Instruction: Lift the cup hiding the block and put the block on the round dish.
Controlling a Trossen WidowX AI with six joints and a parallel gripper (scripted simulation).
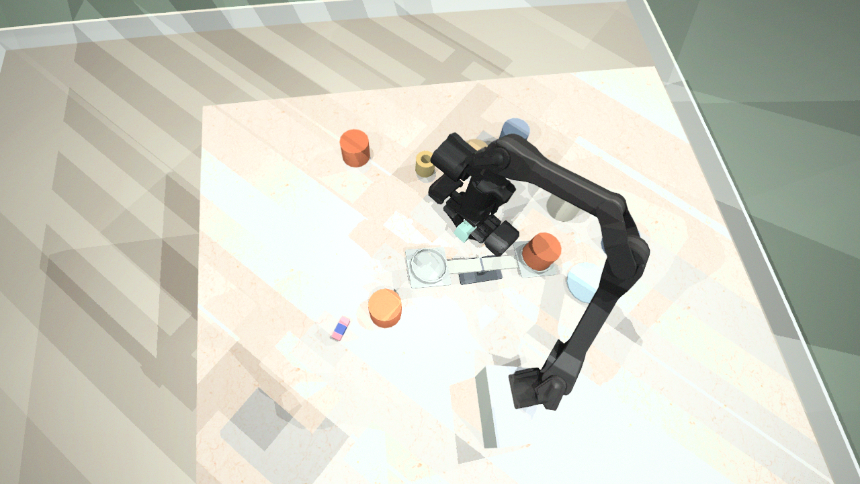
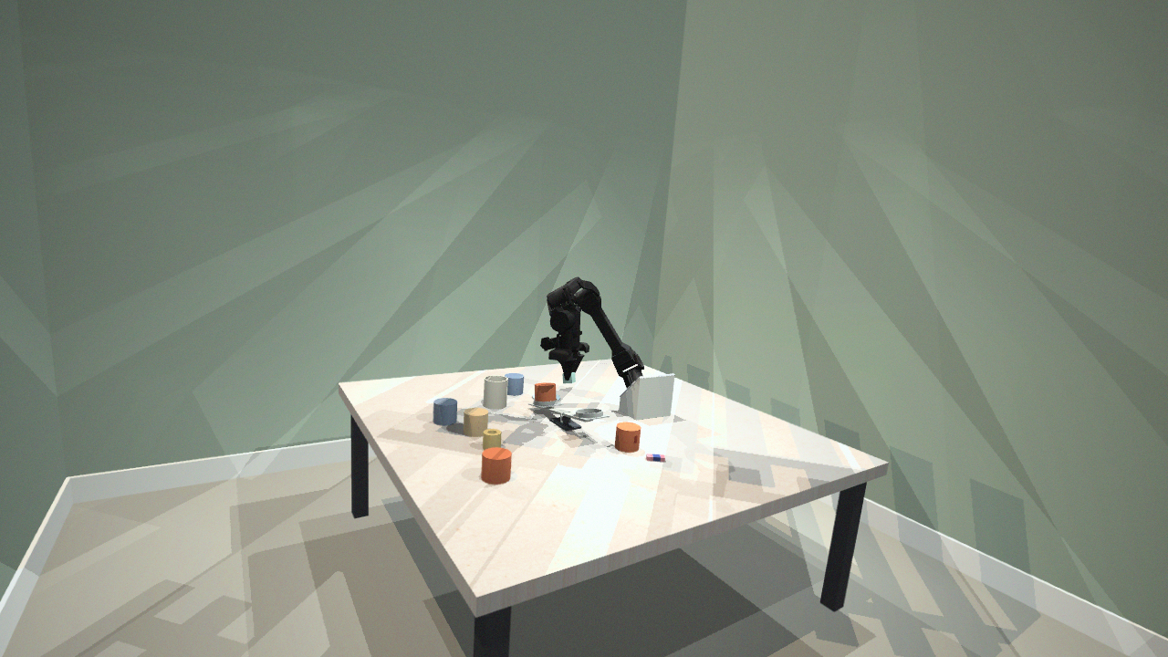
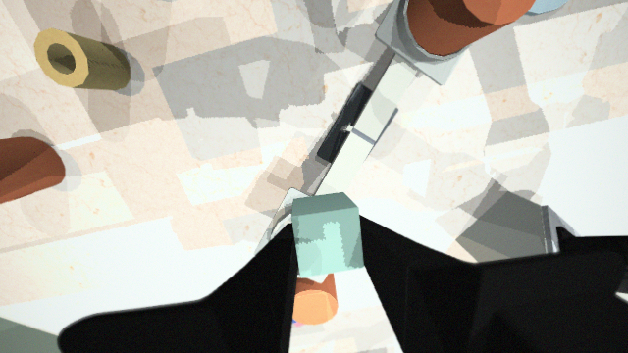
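Now: the pale blue round dish 300 mm to the right of my gripper tip, 160 mm below it and 100 mm behind it. From my gripper tip the other things lie so: yellow ring (260 mm ahead, 140 mm below, 30 mm to the left); blue eraser (280 mm to the left, 160 mm below, 120 mm behind); small teal block (right at my gripper tip).
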